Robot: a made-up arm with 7 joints.
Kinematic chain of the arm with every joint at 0, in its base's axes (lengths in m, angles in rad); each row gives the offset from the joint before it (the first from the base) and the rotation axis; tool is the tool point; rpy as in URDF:
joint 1: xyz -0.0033 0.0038 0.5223 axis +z
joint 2: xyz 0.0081 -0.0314 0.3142 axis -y
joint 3: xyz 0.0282 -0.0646 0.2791 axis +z
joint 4: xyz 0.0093 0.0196 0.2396 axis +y
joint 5: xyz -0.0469 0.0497 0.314 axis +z
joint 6: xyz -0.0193 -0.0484 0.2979 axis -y
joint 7: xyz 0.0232 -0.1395 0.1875 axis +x
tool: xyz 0.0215 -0.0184 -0.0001 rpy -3.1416 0 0
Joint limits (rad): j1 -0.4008..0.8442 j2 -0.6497..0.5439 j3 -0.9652..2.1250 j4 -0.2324..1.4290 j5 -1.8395..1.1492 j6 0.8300..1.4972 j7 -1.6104..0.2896
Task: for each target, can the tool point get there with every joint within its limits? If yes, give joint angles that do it. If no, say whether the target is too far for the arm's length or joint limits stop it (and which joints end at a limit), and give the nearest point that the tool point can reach.
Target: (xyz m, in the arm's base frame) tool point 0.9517 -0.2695 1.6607
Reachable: yes | joints -0.2558 -0.4913 0.2649 0.9323 -0.4572 0.9649 -0.3279
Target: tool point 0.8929 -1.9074 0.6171
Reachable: no: too far | nearest point 0.5503 -0.9414 0.9882 | short by 1.090 m
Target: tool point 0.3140 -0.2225 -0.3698
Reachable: no: joint limits stop it (at a limit: joint 1, joint 2, joint 4, joint 5, joint 6) | nearest point 0.8717 -0.4614 0.7685 | short by 1.290 m
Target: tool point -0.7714 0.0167 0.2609
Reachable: no: joint limits stop it (at a limit: joint 1, joint 2, joint 3, joint 4, joint 5, joint 6, joint 7) | nearest point -0.8147 0.0485 1.1546 | short by 0.895 m
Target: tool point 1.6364 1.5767 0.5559
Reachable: no: too far | nearest point 0.8679 0.7870 0.9913 | short by 1.185 m
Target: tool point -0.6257 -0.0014 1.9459
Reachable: yes | joints -0.0728 0.3608 -0.4040 0.0944 -0.3521 1.2650 -1.0745
